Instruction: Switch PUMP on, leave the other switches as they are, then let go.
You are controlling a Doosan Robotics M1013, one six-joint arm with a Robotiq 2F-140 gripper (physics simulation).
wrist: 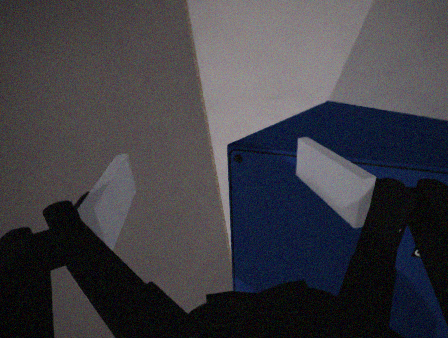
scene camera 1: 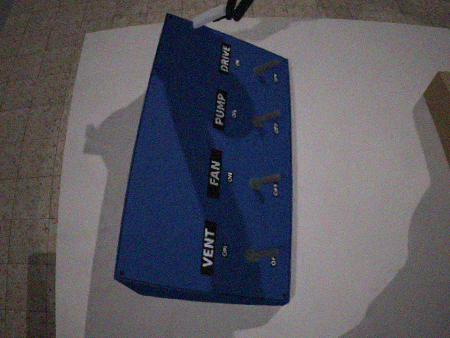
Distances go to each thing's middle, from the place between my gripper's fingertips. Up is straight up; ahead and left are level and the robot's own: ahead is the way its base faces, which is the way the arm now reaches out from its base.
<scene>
Now: hand 80 mm past the blue switch panel [scene camera 1: 192,216], 250 mm to the right of it and 120 mm above it.
</scene>
